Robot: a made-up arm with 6 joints. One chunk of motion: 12 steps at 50 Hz.
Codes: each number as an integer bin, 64 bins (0 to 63) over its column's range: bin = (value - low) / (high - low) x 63, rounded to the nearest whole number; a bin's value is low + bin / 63 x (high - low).
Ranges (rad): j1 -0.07..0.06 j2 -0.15..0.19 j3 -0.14..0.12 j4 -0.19..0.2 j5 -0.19..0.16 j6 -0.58..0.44
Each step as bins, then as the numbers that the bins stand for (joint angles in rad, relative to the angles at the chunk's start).
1 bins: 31 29 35 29 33 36
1 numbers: -0.0060 0.0065 0.0044 -0.0105 -0.0067 0.0029
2 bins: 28 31 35 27 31 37
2 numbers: -0.0122 0.0173 0.0044 -0.0229 -0.0178 0.0190
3 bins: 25 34 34 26 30 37
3 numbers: -0.0184 0.0335 0.0003 -0.0290 -0.0233 0.0190
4 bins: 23 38 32 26 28 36
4 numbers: -0.0225 0.0551 -0.0079 -0.0290 -0.0344 0.0029
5 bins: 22 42 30 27 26 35
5 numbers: -0.0246 0.0767 -0.0162 -0.0229 -0.0456 -0.0133
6 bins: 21 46 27 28 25 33
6 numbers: -0.0267 0.0983 -0.0286 -0.0167 -0.0511 -0.0457
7 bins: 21 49 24 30 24 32
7 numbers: -0.0267 0.1144 -0.0410 -0.0043 -0.0567 -0.0619
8 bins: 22 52 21 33 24 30
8 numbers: -0.0246 0.1306 -0.0533 0.0143 -0.0567 -0.0943
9 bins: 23 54 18 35 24 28
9 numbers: -0.0225 0.1414 -0.0657 0.0267 -0.0567 -0.1267
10 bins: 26 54 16 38 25 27
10 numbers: -0.0163 0.1414 -0.0740 0.0452 -0.0511 -0.1429
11 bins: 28 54 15 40 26 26
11 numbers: -0.0122 0.1414 -0.0781 0.0576 -0.0456 -0.1590
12 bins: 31 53 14 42 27 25
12 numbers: -0.0060 0.1360 -0.0822 0.0700 -0.0400 -0.1752
